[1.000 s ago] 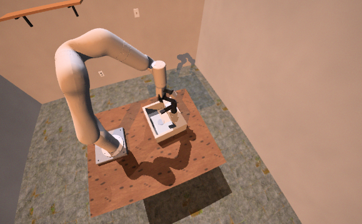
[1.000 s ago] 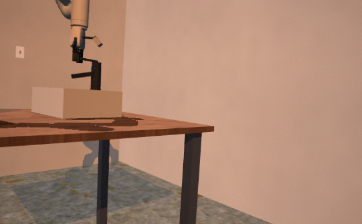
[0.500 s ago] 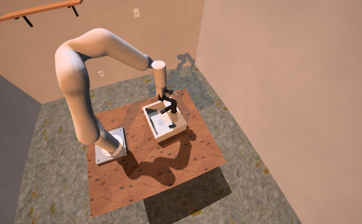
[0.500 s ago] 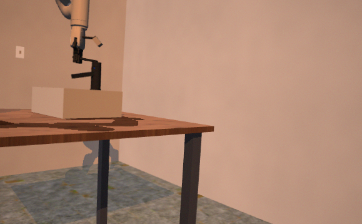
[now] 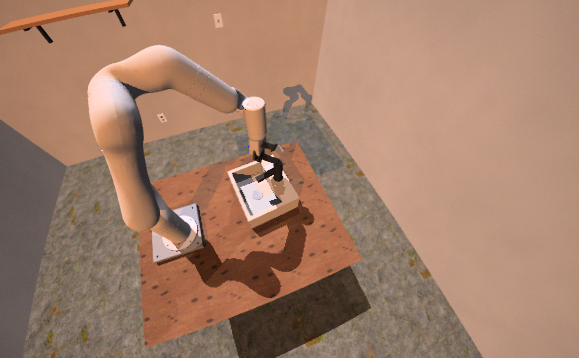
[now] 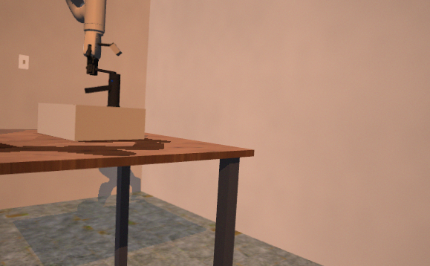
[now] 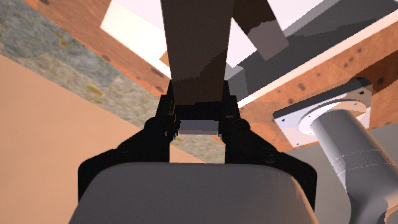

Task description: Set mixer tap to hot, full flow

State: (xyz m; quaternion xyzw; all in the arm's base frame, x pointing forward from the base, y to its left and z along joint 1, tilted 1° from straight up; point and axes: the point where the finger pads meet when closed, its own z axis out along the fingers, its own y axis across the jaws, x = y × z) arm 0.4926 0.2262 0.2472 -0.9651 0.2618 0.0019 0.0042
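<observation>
The lever is 3 cm ahead of my hand and 2 cm to the right of it. Also, from my hand: sink basin (24 cm below, 8 cm to the right, 3 cm behind).
</observation>
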